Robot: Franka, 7 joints.
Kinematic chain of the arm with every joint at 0, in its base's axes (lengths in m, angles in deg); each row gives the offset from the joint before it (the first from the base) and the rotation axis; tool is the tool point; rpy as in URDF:
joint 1: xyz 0 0 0.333 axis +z
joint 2: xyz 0 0 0 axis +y
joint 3: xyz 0 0 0.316 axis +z
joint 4: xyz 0.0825 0 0 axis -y
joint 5: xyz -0.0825 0 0.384 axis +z
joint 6: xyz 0 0 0 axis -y
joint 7: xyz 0.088 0 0 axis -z
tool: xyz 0 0 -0.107 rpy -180 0 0
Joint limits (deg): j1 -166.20..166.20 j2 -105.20..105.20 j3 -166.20..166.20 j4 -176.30..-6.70 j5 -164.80..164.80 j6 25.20..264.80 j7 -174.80..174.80
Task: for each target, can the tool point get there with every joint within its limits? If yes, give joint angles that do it. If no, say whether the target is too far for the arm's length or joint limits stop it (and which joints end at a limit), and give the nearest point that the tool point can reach.
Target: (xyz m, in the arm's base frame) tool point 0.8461 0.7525 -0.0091
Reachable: no: too far | nearest point 0.6136 0.5458 0.0849 | short by 0.325 m
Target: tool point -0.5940 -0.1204 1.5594
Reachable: no: too far | nearest point -0.3725 -0.0755 1.1021 | short by 0.510 m
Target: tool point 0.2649 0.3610 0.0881
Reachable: yes | joints 107.78 79.14 -65.11 -105.61 52.92 50.07 -109.13
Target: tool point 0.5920 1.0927 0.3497
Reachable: no: too far | nearest point 0.4086 0.7542 0.3445 | short by 0.385 m
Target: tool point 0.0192 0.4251 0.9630
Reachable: yes | joints -132.19 -44.56 -68.33 -33.69 47.31 73.84 39.07
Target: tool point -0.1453 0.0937 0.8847
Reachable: yes | joints -38.57 -88.23 -13.92 -119.84 -74.34 199.72 -49.94
